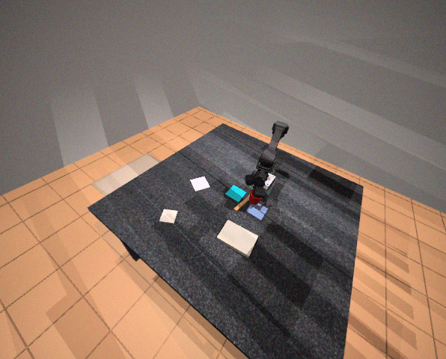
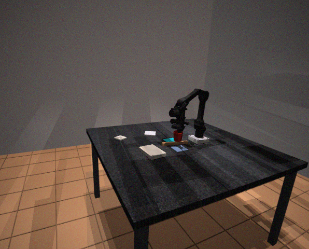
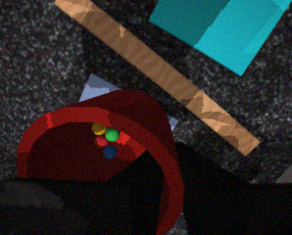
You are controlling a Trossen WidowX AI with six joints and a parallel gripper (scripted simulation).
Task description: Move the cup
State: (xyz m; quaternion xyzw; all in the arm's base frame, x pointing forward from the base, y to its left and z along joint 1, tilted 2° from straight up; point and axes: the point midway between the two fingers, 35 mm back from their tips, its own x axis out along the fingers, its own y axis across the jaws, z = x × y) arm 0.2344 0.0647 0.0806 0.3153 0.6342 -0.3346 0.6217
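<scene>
The cyan pad is 1 cm ahead of my gripper tip, 11 cm to the right of it and 10 cm below it. The rest, counted from my gripper tip: pale blue pad 3 cm ahead, 6 cm to the left, 10 cm below; wooden bar 2 cm ahead, 3 cm to the right, 9 cm below; red cup 3 cm ahead, 2 cm to the left.
</scene>
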